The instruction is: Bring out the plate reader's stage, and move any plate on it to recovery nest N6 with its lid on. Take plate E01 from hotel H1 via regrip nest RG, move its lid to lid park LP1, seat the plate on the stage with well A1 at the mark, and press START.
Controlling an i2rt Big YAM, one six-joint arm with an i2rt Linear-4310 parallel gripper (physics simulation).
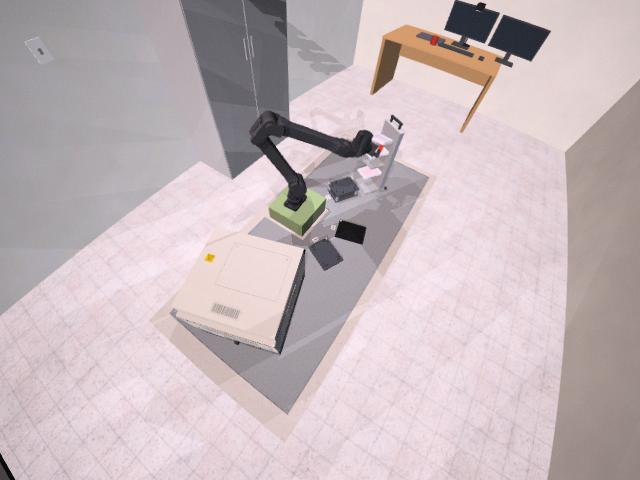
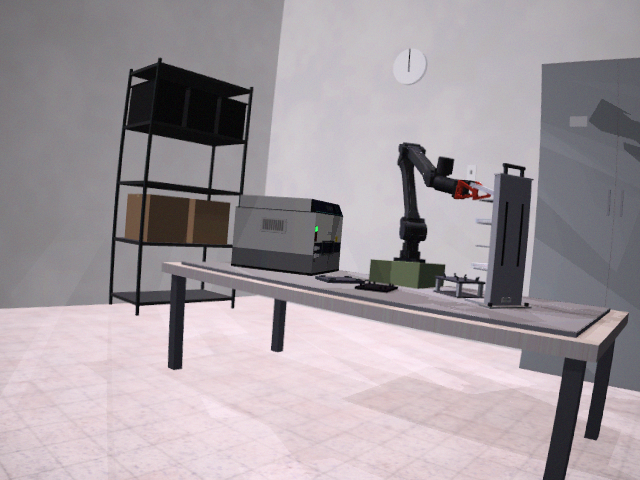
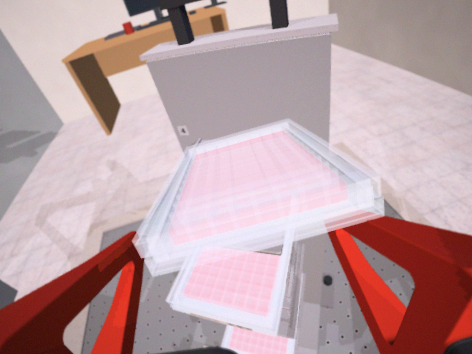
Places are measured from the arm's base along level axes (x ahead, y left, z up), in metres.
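Where they show: gripper, fingertip midpoint: [image 1: 376,141] [image 2: 484,194] [image 3: 231,226]; arm's base, origin of the base link: [image 1: 295,201] [image 2: 409,261].
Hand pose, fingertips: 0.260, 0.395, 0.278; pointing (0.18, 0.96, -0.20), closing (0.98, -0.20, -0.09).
Each offset is from my fingertips to the top centre of the thing, as dx, dy, dz.
My red-fingered gripper [image 1: 379,150] [image 2: 485,190] [image 3: 231,226] is open at the upper level of the grey hotel [image 1: 391,157] [image 2: 510,237] [image 3: 245,85]. The top clear plate with pink wells [image 1: 382,139] [image 3: 260,190] lies between and ahead of the fingertips. It looks skewed and tilted, its outer end higher. A second pink plate [image 2: 482,221] [image 3: 232,282] and a lower one @(+0.004, +0.050, -0.239) [image 1: 369,172] [image 2: 479,266] [image 3: 260,340] sit below. No plate label is readable. The plate reader @(-0.122, -0.953, -0.044) [image 1: 253,279] [image 2: 286,232] shows a green light; no extended stage is visible.
A raised dark nest stand [image 1: 343,188] [image 2: 460,284] is beside the hotel. A black tray @(+0.088, -0.348, -0.349) [image 1: 350,231] [image 2: 376,286] and a grey tray @(+0.033, -0.549, -0.351) [image 1: 325,253] [image 2: 338,279] lie between reader and hotel; their labels are unreadable. The arm stands on a green block [image 1: 297,214] [image 2: 405,272].
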